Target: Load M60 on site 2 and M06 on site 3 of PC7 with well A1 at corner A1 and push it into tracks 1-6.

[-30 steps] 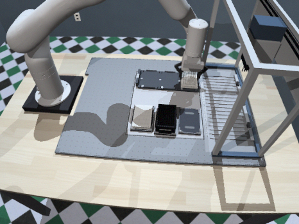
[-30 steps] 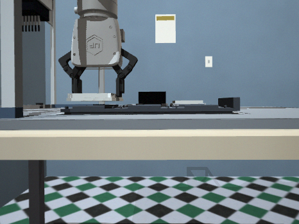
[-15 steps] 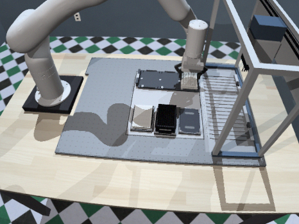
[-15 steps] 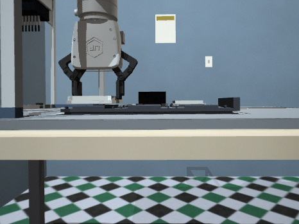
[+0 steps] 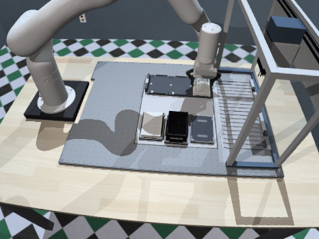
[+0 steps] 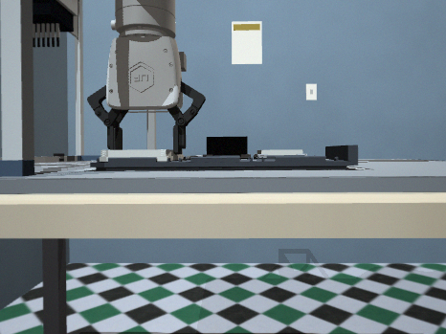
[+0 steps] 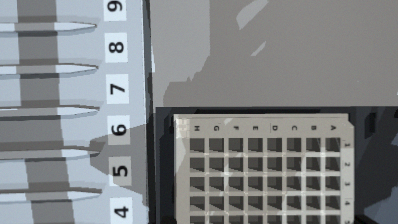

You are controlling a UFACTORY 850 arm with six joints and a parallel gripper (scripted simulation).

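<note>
Right now my hand is 10 mm above the plate. Also, from my hand: carrier PC7 (110 mm behind, 10 mm to the left, 10 mm below); then nest S3 (250 mm to the right, 20 mm below, 20 mm behind); then nest S1 (240 mm to the right, 230 mm behind, 20 mm below).
</note>
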